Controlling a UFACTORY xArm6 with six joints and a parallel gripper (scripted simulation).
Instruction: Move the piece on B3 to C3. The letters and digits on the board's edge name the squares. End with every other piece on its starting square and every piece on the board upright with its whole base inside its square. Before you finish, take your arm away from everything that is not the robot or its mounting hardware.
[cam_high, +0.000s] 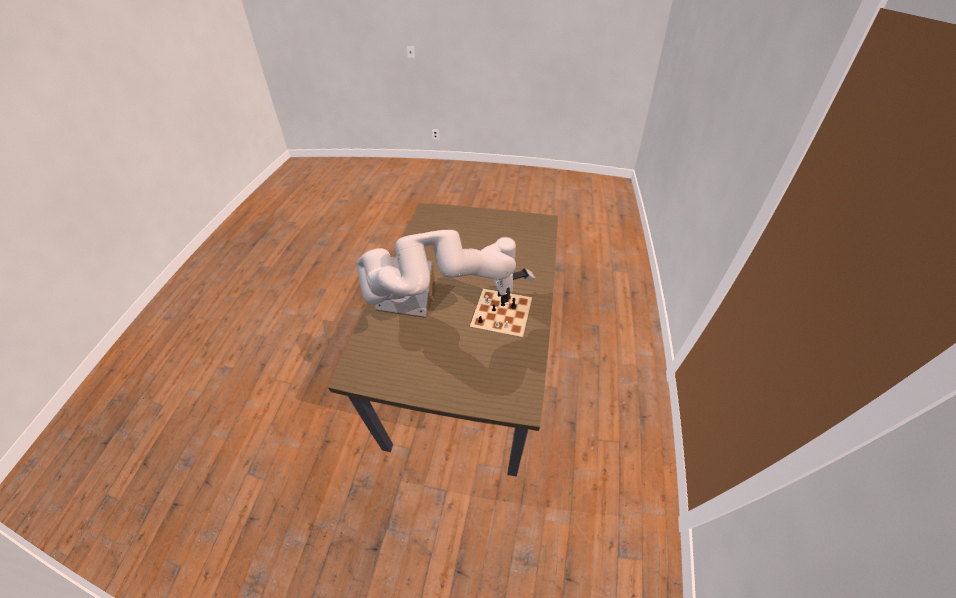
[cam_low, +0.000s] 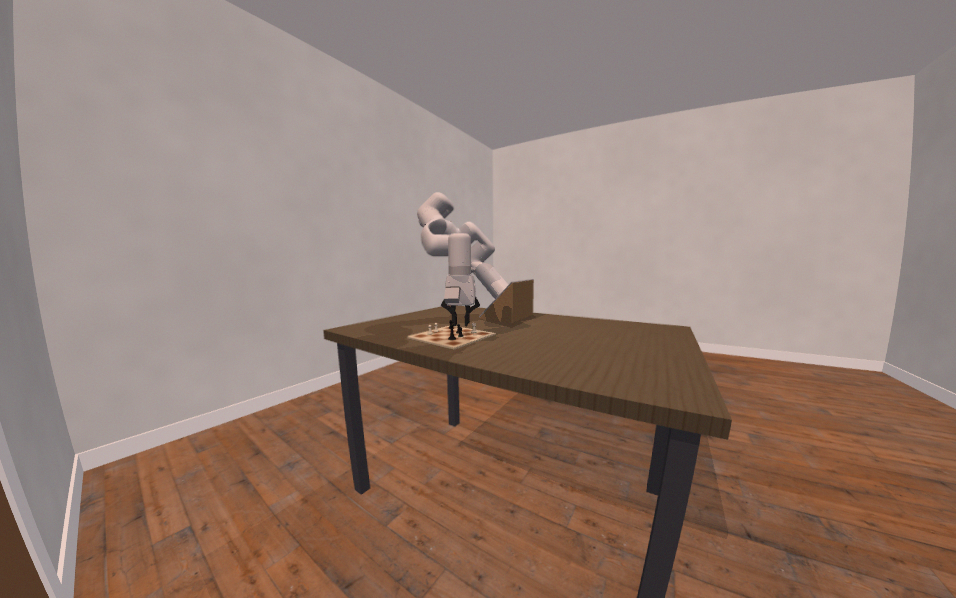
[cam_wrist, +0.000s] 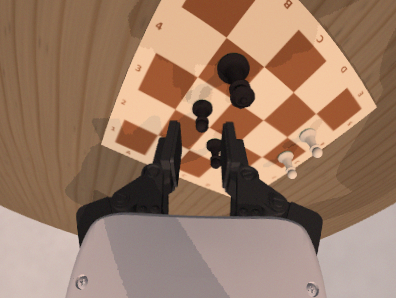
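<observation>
Now: hand 50 mm short of the tall black piece, 30 mm above it and 10 mm to the left of it. Round my hand: chessboard (60 mm below, 40 mm to the right); then white piece (70 mm behind, 40 mm below, 10 mm to the left).
</observation>
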